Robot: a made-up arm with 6 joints.
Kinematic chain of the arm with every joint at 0, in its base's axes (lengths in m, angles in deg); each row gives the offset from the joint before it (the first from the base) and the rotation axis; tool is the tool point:
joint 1: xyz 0 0 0.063 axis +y
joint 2: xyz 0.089 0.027 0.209 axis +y
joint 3: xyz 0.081 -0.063 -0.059 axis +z
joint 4: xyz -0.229 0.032 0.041 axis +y
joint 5: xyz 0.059 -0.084 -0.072 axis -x
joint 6: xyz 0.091 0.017 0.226 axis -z
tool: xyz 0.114 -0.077 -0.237
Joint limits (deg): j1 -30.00..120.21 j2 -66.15..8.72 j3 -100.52..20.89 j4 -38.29..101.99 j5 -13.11..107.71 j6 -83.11..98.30
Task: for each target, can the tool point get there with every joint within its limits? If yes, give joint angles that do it. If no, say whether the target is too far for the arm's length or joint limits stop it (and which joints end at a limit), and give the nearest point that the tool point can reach.
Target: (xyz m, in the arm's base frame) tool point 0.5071 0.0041 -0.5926
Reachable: no: joint limits stop it (at a limit: joint 2, joint 3, joint 6) | nearest point 0.2952 0.1103 -0.3187 | short by 0.362 m
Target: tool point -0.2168 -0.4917 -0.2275
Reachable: no: joint limits stop it (at a limit: joint 1, joint 2, joint 3) | nearest point -0.1471 -0.2906 -0.1353 | short by 0.232 m
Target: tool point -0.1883 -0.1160 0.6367
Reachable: no: joint limits stop it (at a limit: joint 1, joint 2, joint 3, joint 4, joint 5) | nearest point -0.0954 -0.0882 0.4599 | short by 0.202 m
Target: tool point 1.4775 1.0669 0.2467
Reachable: no: too far | nearest point 0.4713 0.3814 0.1216 | short by 1.224 m
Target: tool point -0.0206 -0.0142 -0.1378
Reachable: yes | joints 106.10 -4.45 -10.14 13.95 12.74 -61.54
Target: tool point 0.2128 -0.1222 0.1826
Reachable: yes | joints 8.86 -30.40 -39.49 8.20 59.89 -10.75
